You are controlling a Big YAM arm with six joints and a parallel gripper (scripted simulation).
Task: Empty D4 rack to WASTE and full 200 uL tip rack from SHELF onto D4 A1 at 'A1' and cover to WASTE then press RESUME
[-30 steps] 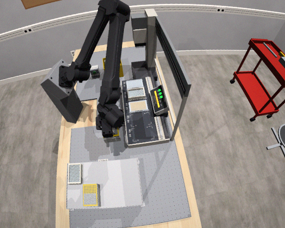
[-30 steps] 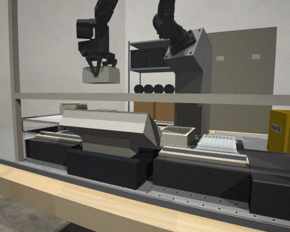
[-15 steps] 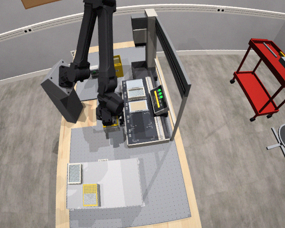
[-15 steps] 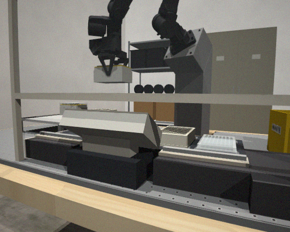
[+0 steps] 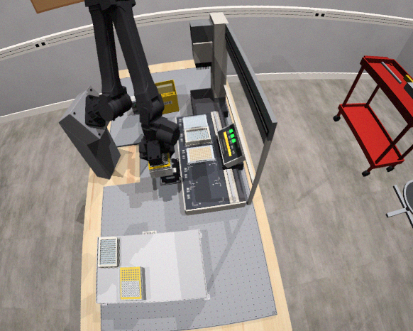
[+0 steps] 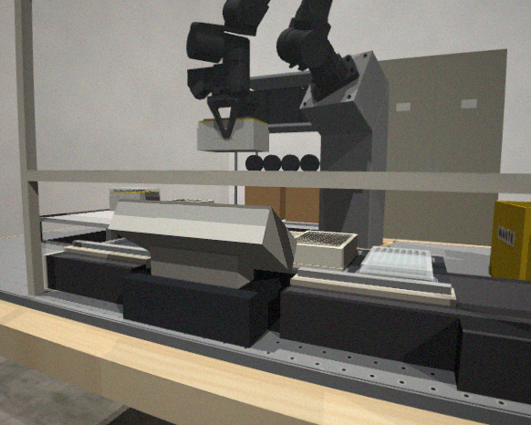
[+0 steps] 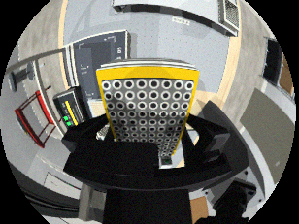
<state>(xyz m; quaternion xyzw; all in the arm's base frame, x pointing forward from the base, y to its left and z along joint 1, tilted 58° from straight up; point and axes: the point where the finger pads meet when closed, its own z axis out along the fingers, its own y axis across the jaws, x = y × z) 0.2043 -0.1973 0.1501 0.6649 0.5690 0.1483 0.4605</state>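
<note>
Right now the black spare nest is 5 cm ahead of my hand, 7 cm to the left of it and 25 cm below it. From my hand the other things lie so: reservoir (26 cm ahead, 12 cm to the left, 20 cm below); then tan plate (21 cm ahead, 3 cm to the left, 20 cm below); then frame post (24 cm ahead, 30 cm to the right, 2 cm below).
</note>
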